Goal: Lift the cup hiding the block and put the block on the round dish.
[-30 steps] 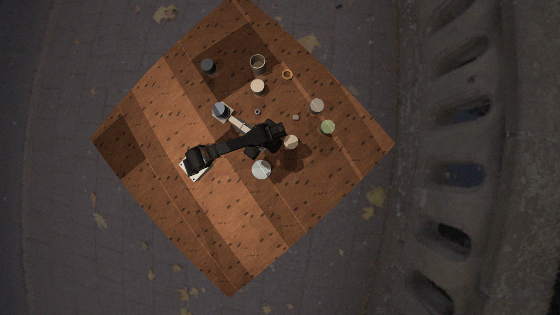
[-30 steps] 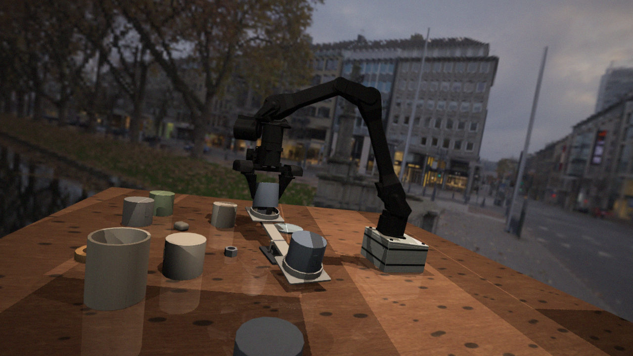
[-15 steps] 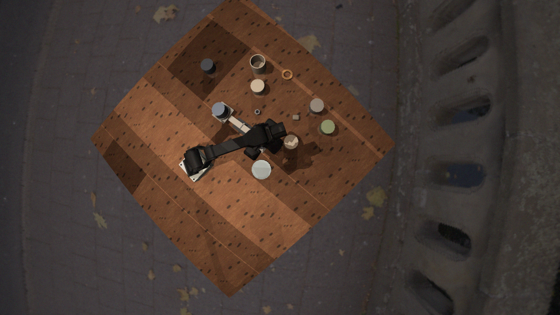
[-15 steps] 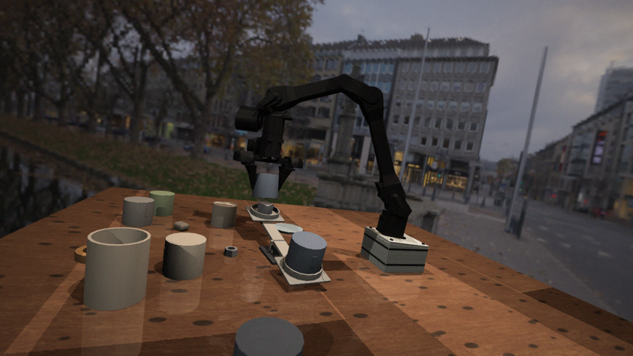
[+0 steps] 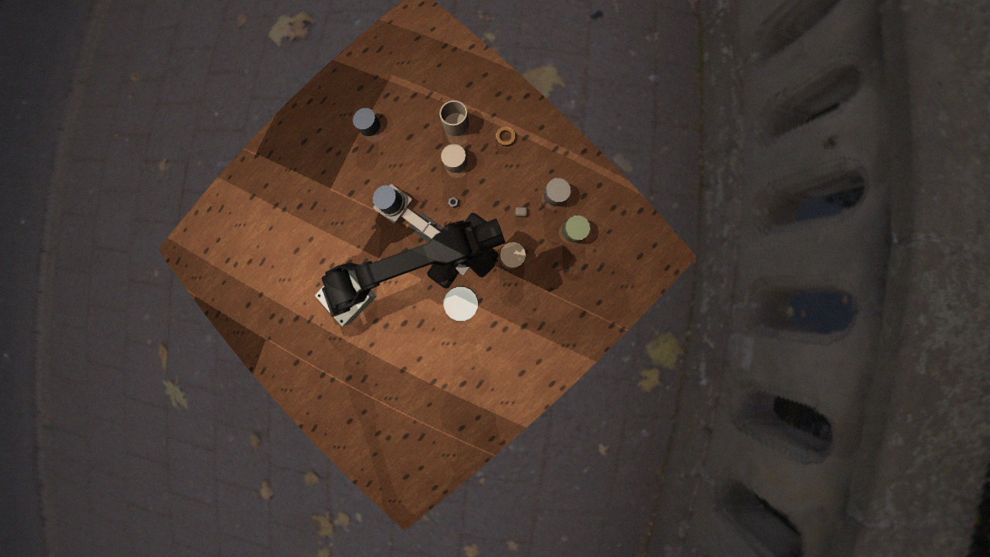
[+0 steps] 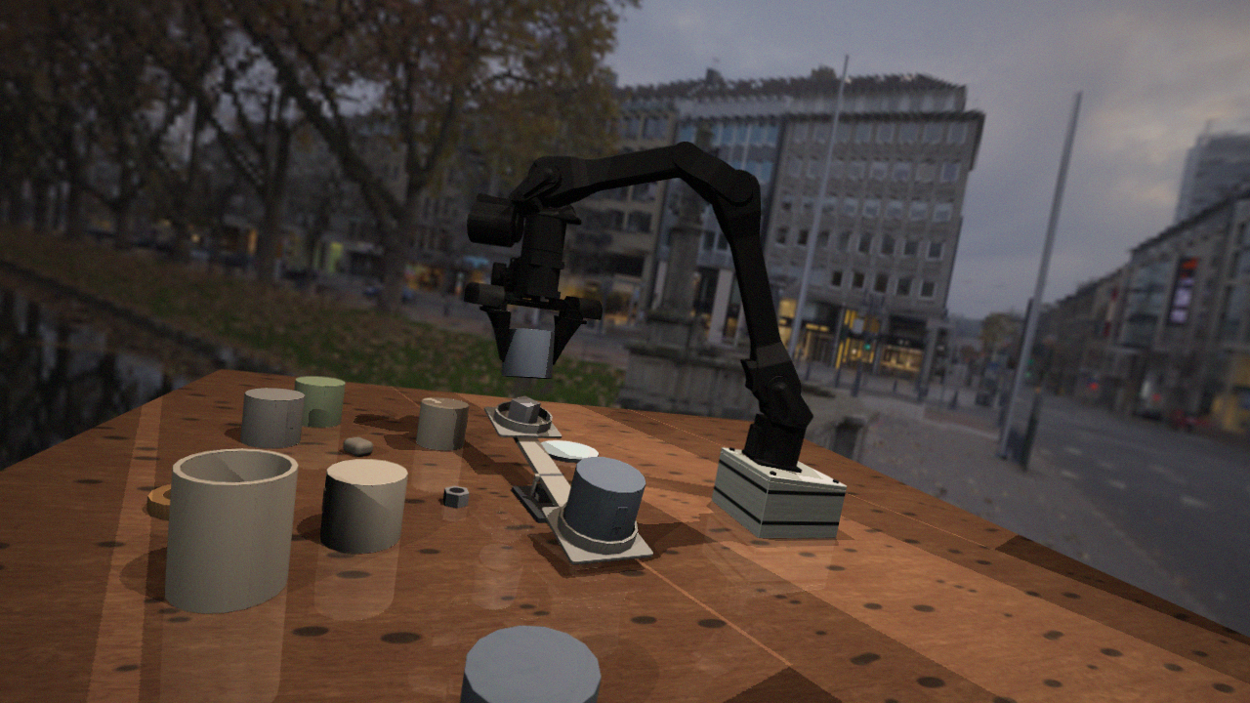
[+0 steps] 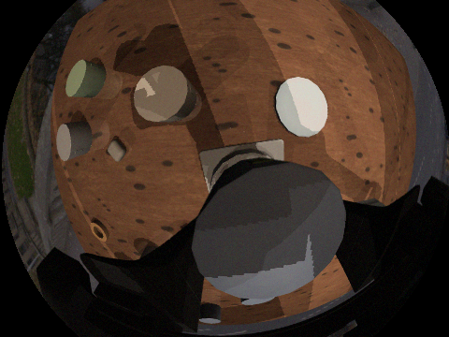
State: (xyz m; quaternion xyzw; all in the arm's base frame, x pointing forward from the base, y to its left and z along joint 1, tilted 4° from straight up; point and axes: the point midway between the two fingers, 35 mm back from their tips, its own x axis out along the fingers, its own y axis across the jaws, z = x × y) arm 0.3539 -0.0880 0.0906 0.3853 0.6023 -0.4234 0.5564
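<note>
Now: the grey block 7 cm below my gripper tip, 1 cm to the left of it and 1 cm behind it. The rest, counted from my gripper tip: blue-grey cup 2 cm to the right, 1 cm ahead, 1 cm above; round pale dish 15 cm below, 11 cm to the right, 9 cm behind; balance 13 cm to the left, 12 cm below, 5 cm behind.
</note>
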